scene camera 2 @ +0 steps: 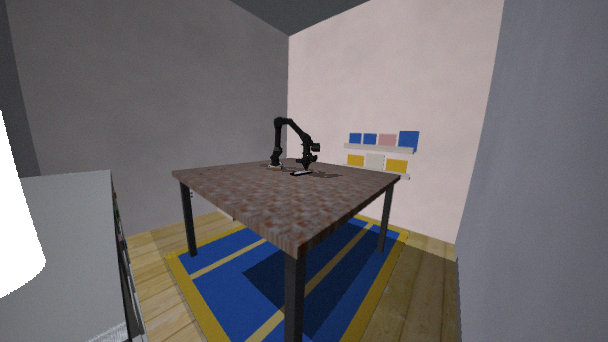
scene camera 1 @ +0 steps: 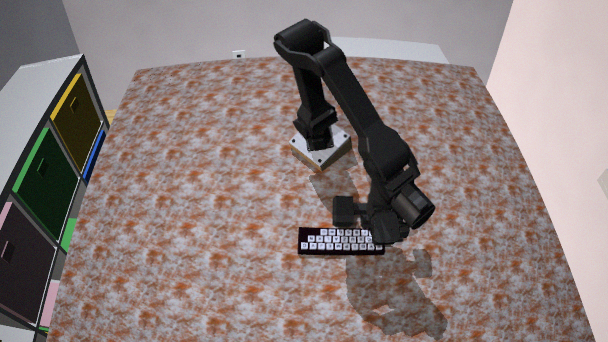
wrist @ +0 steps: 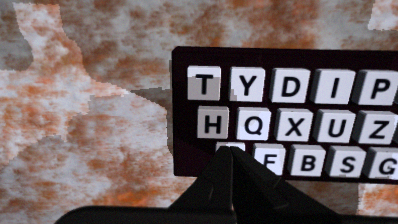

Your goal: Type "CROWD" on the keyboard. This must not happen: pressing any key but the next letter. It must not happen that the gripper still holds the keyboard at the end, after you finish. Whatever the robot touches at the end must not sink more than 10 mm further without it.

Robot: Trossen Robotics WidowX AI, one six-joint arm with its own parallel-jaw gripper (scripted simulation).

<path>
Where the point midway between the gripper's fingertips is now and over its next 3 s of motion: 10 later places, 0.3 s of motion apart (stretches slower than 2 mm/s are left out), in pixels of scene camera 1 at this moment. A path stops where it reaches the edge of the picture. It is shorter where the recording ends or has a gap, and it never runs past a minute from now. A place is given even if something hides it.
My gripper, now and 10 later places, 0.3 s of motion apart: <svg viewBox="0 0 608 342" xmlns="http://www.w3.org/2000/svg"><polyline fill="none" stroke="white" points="372,233 372,228 374,224 364,225 336,226 325,227 324,229 324,232 323,232 323,232 323,232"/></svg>
</path>
